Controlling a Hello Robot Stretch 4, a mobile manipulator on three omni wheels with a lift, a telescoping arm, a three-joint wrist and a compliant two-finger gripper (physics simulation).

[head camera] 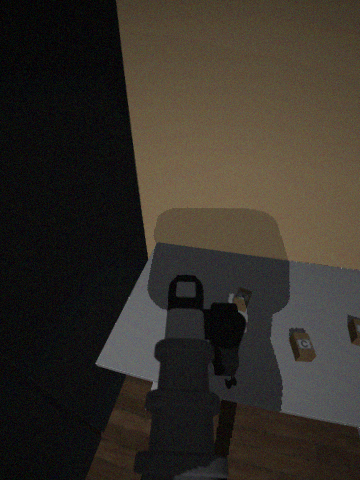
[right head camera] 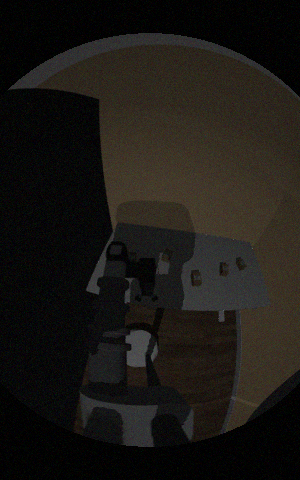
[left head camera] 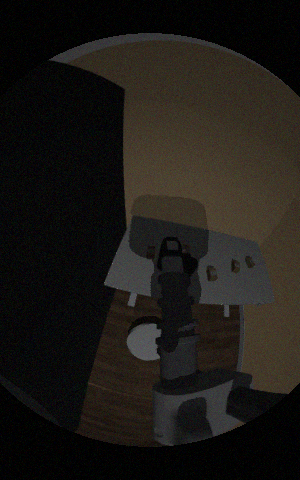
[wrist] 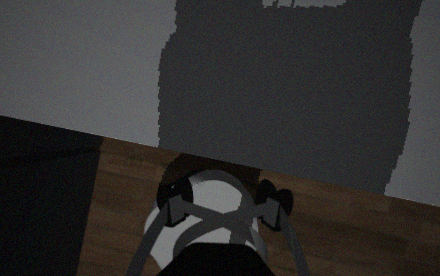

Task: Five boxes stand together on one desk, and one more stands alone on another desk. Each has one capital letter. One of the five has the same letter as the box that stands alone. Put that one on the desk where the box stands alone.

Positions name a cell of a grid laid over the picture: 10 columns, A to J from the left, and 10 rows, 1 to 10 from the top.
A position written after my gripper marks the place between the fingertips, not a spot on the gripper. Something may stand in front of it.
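Note:
My gripper is there for me to see in the head camera (head camera: F8), and I find my gripper (wrist: F8) in the wrist view too.

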